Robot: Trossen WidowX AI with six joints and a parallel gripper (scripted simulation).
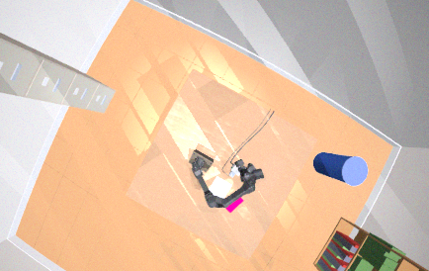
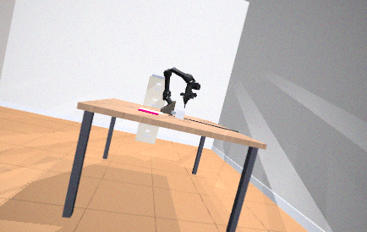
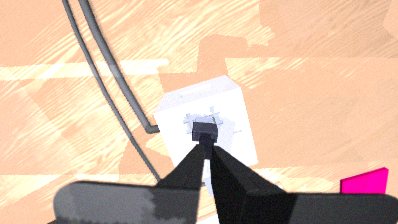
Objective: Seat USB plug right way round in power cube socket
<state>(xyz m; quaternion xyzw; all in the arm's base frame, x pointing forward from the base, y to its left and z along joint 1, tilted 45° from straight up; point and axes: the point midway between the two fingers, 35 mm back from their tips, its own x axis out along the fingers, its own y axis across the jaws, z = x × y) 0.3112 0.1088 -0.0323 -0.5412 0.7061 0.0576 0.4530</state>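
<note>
The USB plug lies 20 mm below my gripper tip. From my gripper tip the other things lie so: flat pink object 310 mm to the right, 140 mm ahead, 130 mm below.
</note>
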